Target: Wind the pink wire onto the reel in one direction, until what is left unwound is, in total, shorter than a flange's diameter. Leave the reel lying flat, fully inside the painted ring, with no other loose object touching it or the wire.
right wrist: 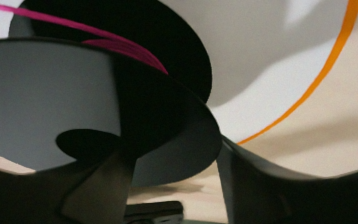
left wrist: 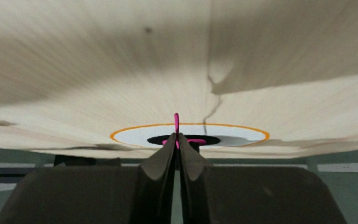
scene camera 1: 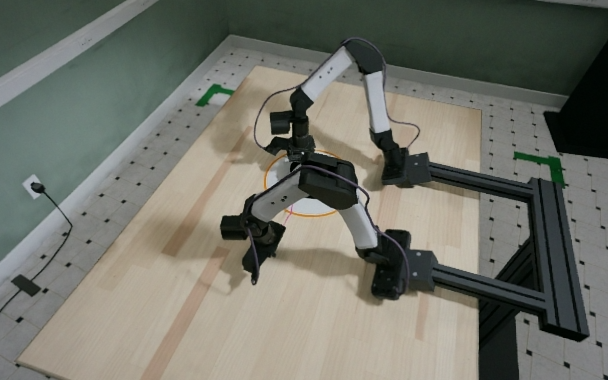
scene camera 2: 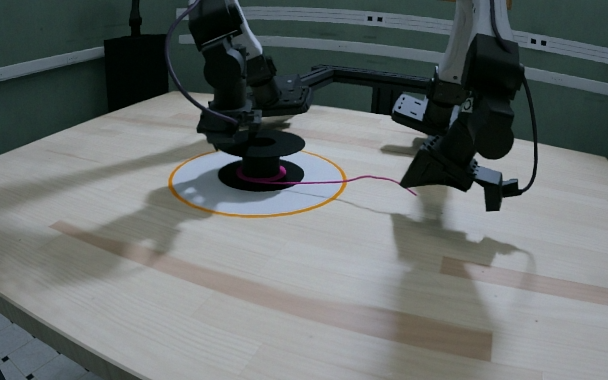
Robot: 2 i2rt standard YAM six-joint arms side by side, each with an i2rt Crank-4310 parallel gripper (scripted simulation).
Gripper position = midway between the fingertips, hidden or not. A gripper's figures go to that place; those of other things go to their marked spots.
Labels:
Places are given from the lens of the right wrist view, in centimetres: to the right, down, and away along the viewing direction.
my right gripper [right wrist: 176, 134]: 0, 2, 15
black reel [right wrist: 59, 85]: -5, -1, 8

